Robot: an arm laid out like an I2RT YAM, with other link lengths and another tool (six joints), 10 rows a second.
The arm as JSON. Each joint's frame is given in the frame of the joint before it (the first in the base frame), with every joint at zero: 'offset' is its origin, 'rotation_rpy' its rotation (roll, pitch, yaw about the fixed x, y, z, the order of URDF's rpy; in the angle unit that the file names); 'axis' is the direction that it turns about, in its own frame. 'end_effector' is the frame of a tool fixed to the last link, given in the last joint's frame.
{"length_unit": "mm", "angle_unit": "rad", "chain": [
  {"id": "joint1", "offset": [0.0, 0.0, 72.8], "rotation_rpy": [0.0, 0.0, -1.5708], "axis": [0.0, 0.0, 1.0]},
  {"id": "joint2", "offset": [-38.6, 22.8, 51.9], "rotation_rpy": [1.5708, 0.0, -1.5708], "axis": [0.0, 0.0, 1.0]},
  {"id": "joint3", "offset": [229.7, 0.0, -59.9], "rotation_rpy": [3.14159, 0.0, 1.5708], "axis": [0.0, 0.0, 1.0]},
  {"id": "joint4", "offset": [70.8, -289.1, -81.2], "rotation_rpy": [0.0, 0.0, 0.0], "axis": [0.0, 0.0, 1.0]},
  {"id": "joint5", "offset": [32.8, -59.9, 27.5], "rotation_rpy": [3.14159, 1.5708, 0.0], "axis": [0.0, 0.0, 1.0]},
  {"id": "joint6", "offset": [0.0, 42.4, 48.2], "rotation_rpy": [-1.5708, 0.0, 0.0], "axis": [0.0, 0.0, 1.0]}
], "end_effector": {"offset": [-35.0, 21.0, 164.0], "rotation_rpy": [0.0, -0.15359, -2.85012]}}
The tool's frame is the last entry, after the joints.
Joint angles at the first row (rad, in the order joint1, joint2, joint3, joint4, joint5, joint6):
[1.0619 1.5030 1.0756 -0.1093 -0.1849 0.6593]
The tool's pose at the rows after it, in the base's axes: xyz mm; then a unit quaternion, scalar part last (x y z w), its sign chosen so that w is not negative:
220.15, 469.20, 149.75, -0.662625, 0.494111, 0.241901, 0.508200
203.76, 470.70, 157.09, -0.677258, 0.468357, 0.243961, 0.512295
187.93, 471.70, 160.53, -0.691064, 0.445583, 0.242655, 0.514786
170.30, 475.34, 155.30, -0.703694, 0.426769, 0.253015, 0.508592
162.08, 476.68, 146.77, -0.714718, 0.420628, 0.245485, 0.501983
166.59, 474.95, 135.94, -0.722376, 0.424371, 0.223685, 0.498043
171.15, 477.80, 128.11, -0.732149, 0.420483, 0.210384, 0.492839
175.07, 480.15, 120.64, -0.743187, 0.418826, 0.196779, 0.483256
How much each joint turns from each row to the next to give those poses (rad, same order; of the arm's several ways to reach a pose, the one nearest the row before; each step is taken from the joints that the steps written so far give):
[0.0076 -0.0335 -0.0215 0.0042 -0.0092 -0.0111]
[0.0281 -0.0391 -0.0252 -0.0001 -0.0042 -0.0354]
[0.0316 -0.0314 -0.0261 0.0026 0.0065 -0.0324]
[0.0275 -0.0092 -0.0247 0.0115 -0.0174 -0.0173]
[0.0255 0.0097 -0.0082 -0.0006 0.0223 -0.0162]
[0.0083 0.0229 -0.0017 0.0007 0.0430 -0.0195]
[-0.0008 0.0361 0.0172 -0.0014 0.0133 -0.0289]
[0.0007 0.0378 0.0280 -0.0197 0.0151 -0.0263]

